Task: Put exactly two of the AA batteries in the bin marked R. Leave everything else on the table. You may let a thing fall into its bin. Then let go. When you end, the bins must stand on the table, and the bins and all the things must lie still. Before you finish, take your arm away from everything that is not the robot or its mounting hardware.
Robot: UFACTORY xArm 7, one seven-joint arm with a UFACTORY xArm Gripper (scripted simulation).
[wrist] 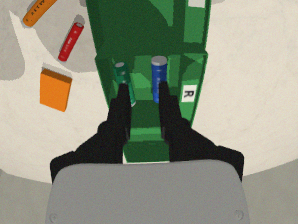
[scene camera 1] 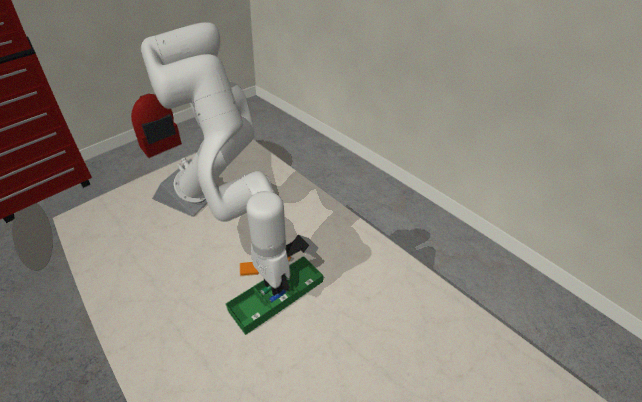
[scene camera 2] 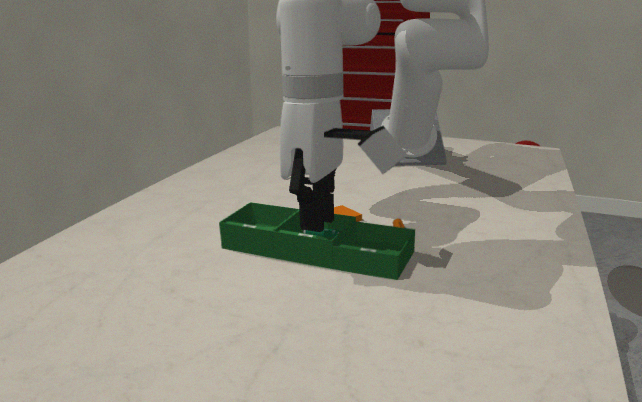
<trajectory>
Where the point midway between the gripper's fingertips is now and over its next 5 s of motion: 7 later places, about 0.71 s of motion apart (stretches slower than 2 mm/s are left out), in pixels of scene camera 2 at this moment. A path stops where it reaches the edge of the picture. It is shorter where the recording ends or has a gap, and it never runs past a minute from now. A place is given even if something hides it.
My gripper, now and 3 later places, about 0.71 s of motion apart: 317,225; 316,199; 314,144; 313,94
</trajectory>
